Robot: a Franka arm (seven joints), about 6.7 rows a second.
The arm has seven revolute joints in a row. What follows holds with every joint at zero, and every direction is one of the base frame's. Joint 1 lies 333.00 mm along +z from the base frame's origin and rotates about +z. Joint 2 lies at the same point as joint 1 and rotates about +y. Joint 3 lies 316.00 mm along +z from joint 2 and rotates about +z. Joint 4 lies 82.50 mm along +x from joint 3 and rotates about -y. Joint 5 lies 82.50 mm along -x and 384.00 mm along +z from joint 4 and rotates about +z. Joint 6 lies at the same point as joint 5 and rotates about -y. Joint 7 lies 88.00 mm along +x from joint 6 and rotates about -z. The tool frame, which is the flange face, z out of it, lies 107.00 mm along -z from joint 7; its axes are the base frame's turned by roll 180.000, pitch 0.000 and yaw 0.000 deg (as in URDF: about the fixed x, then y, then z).
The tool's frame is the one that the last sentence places.
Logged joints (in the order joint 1, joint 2, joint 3, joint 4, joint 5, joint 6, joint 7), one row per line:
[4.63, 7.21, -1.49, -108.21, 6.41, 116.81, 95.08]
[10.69, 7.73, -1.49, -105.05, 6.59, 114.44, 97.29]
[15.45, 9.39, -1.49, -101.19, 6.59, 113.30, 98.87]
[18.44, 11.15, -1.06, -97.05, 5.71, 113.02, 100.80]
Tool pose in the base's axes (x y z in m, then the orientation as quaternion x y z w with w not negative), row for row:
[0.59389, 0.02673, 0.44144, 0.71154, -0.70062, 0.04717, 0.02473]
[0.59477, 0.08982, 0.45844, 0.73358, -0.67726, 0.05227, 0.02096]
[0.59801, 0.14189, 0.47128, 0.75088, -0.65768, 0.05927, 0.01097]
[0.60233, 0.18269, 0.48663, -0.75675, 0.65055, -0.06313, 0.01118]
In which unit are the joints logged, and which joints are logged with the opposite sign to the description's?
The joints are logged in degrees. Opposite sign: joint 5.
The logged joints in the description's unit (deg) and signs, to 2 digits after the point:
[4.63, 7.21, -1.49, -108.21, -6.41, 116.81, 95.08]
[10.69, 7.73, -1.49, -105.05, -6.59, 114.44, 97.29]
[15.45, 9.39, -1.49, -101.19, -6.59, 113.30, 98.87]
[18.44, 11.15, -1.06, -97.05, -5.71, 113.02, 100.80]

